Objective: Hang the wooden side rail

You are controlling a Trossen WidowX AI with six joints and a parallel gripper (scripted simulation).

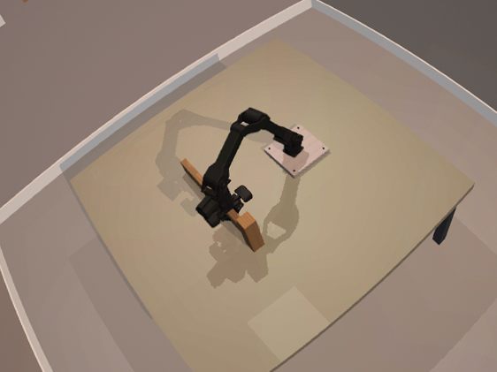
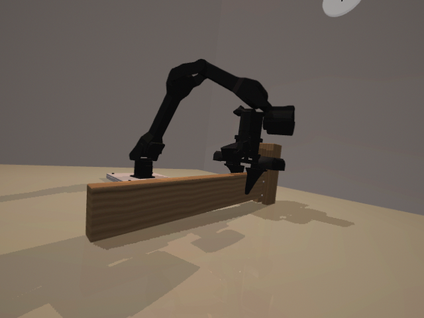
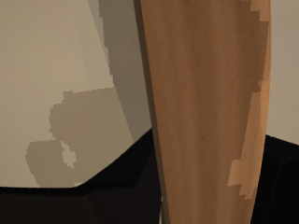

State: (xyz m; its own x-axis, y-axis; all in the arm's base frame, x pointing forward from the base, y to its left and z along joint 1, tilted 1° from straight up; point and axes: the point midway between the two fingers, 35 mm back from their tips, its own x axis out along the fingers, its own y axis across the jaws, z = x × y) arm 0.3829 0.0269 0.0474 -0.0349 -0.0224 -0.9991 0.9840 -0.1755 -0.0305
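Now: gripper tip 2 cm short of the headboard post, 12 cm to the right of it and 4 cm below it.
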